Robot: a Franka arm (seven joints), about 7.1 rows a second.
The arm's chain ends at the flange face. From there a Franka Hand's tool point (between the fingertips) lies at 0.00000 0.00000 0.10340 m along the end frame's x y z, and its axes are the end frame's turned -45 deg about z.
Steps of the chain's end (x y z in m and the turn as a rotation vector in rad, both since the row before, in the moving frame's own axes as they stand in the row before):
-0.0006, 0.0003, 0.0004, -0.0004, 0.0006, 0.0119
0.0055, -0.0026, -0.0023, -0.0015, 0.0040, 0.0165
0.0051, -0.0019, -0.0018, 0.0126, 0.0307, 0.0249
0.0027, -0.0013, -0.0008, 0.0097, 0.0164, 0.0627
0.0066, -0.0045, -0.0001, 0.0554, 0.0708, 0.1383
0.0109, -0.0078, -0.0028, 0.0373, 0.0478, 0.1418
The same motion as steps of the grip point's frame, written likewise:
-0.0006, -0.0001, 0.0004, -0.0007, 0.0001, 0.0119
0.0059, 0.0025, -0.0023, -0.0039, 0.0018, 0.0165
0.0081, 0.0036, -0.0019, -0.0128, 0.0306, 0.0249
0.0047, 0.0015, -0.0008, -0.0047, 0.0185, 0.0627
0.0170, 0.0032, -0.0005, -0.0109, 0.0892, 0.1383
0.0194, 0.0034, -0.0030, -0.0074, 0.0602, 0.1418

